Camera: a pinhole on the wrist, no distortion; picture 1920 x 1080 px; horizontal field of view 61.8 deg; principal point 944.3 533.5 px. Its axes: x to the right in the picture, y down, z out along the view. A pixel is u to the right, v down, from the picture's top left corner.
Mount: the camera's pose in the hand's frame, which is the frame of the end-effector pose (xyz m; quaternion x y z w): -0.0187 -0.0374 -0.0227 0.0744 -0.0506 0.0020 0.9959
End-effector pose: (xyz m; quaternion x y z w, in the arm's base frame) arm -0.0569 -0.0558 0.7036 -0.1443 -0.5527 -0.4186 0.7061
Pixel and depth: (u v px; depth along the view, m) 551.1 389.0 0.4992
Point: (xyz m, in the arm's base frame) -0.4774 0.2312 0.6482
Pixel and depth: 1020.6 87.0 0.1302
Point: -0.1938 -0.0341 0.6919
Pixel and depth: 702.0 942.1 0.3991
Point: -0.3084 0.2510 0.7282
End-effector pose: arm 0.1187 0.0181 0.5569 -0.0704 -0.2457 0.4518 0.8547
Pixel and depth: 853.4 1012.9 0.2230
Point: -0.0029 -0.0494 0.7175
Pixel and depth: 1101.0 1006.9 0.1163
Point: 0.0775 -0.0197 0.6422
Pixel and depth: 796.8 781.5 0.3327
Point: -0.0436 -0.1013 0.8083
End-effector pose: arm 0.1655 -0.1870 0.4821 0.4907 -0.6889 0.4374 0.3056
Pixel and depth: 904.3 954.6 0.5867
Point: 0.1751 -0.6645 0.1458
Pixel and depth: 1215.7 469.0 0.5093
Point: 0.2901 -0.6486 0.3278
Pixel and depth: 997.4 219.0 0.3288
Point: 0.3227 -0.4548 0.3675
